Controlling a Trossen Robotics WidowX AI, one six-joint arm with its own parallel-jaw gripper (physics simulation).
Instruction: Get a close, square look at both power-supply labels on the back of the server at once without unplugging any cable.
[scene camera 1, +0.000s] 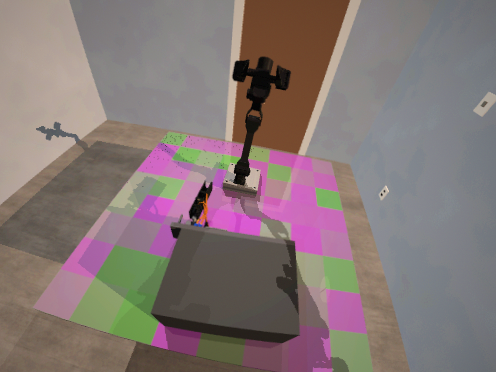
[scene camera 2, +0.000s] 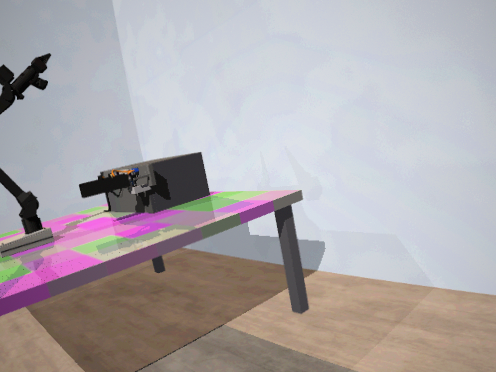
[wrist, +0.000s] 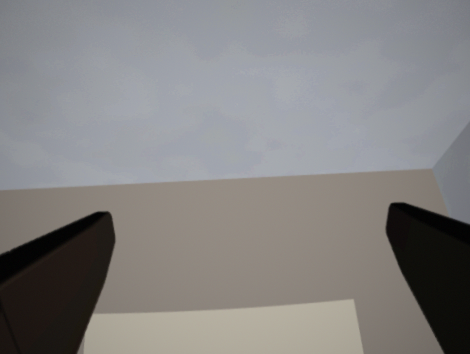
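Where they show: gripper, fingertip midpoint: (scene camera 1: 263, 63) (scene camera 2: 47, 57) (wrist: 251, 222); arm's base, link origin: (scene camera 1: 239, 180) (scene camera 2: 33, 231).
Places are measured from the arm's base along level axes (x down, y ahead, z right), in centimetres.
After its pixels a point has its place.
Observation:
The server (scene camera 1: 230, 285) @[x -15.8, y 65.1, z -8.3 cm] (scene camera 2: 182, 181) @[x -4.9, y 64.6, z 13.6 cm], a dark grey box, lies on the checkered table. Its cabled back faces the arm's base. A black cable arm (scene camera 1: 199, 206) @[x -14.3, y 35.5, z 11.9 cm] (scene camera 2: 94, 187) @[x -11.9, y 24.2, z 14.8 cm] sticks out from one end of that back, with orange cables (scene camera 1: 205, 207) @[x -11.9, y 33.6, z 9.9 cm] (scene camera 2: 117, 173) and a blue connector (scene camera 1: 198, 225) @[x -15.1, y 45.3, z 9.0 cm] (scene camera 2: 135, 170) @[x -14.3, y 44.9, z 10.6 cm] near it. The power-supply labels cannot be made out in the scene views, and the server does not show in the wrist view. My gripper (scene camera 1: 262, 75) (scene camera 2: 45, 59) @[x -69.3, y 22.0, z -4.6 cm] (wrist: 251, 222) @[x -69.3, y 22.0, z -4.6 cm] is open and empty, raised high above the table and tilted upward.
The arm's white base plate (scene camera 1: 231, 187) @[x 1.9, y 5.0, z 3.7 cm] (scene camera 2: 15, 245) @[x 1.9, y -9.4, z 9.2 cm] sits on the table (scene camera 1: 340, 280) @[x 4.8, y 46.6, z -57.2 cm] (scene camera 2: 225, 223) @[x 6.6, y 47.2, z 64.1 cm] beyond the server's back. A brown door (scene camera 1: 295, 60) stands behind the arm. The wrist view shows the ceiling (wrist: 225, 90), a beige wall (wrist: 240, 250) and a pale panel (wrist: 225, 332).

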